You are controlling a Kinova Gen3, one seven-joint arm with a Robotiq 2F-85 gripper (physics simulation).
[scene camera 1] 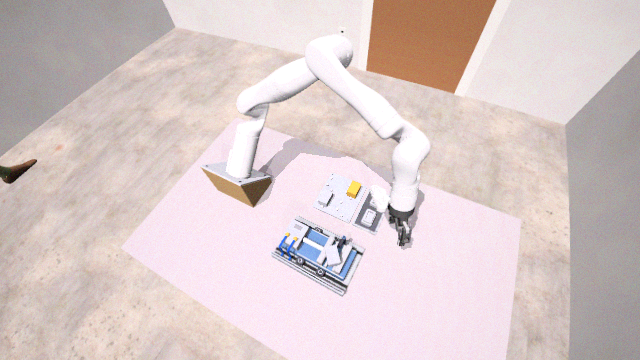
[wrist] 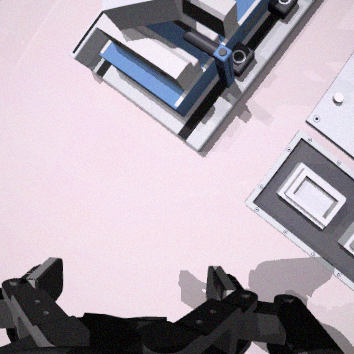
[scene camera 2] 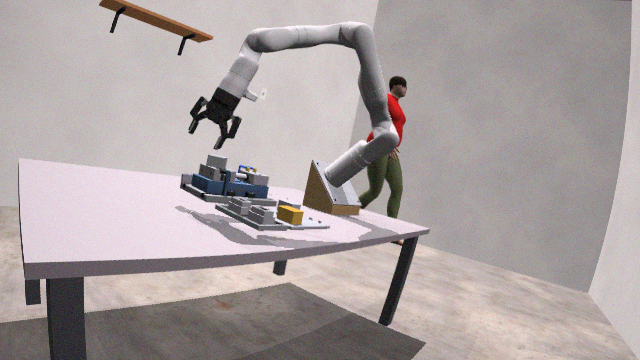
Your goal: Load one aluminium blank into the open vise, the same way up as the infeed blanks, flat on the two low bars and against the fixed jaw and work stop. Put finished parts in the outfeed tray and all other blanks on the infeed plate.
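Note:
The vise has a grey block sitting high on its jaw end, turned askew to the jaws. An aluminium blank and a yellow block are on the infeed plate. Pocketed parts sit in the outfeed tray; the wrist hides part of it in scene camera 1. My gripper is open and empty, high above the table, to the side of vise and tray.
A blue post with a dark rod stands at the vise's side. Blue hoses with yellow ends stand at its other end. The arm's wedge base is on the table. A person stands behind the arm.

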